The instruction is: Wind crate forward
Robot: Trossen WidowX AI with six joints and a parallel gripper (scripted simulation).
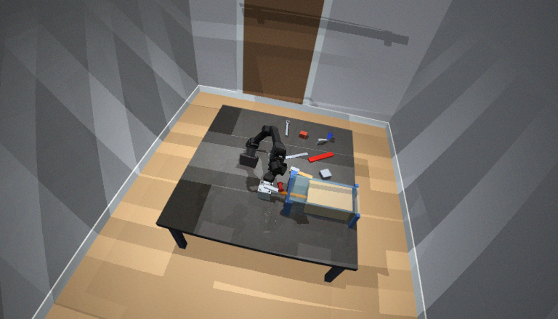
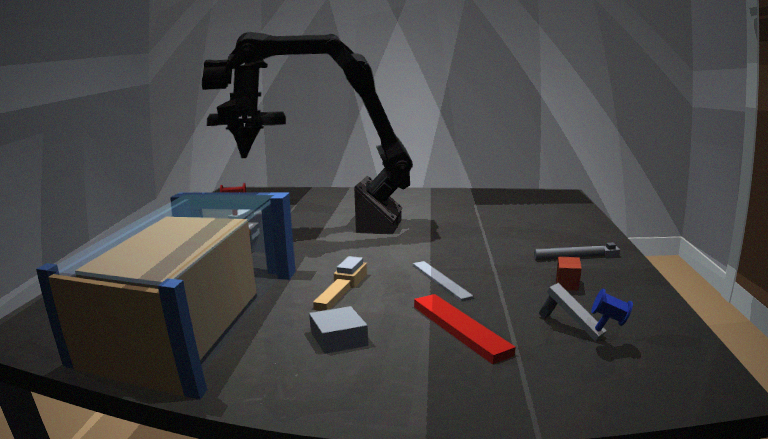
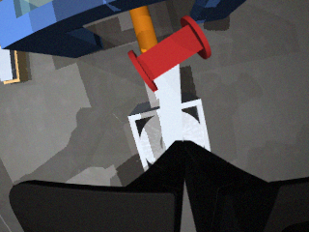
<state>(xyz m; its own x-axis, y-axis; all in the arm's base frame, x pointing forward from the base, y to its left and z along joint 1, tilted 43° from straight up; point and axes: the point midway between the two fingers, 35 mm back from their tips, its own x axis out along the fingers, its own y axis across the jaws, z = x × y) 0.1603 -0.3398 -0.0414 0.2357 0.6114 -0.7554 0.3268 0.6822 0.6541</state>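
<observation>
Now: the red spool-shaped grip 5 cm ahead of my gripper tip, 1 cm to the right of it and 8 cm below it. Round my gripper tip: grey winch: 6 cm behind, 1 cm to the left, 18 cm below; then clear-panelled cubby: 36 cm ahead, 3 cm to the right, 10 cm below; then wooden-handled tool: 21 cm ahead, 23 cm to the left, 20 cm below.
</observation>
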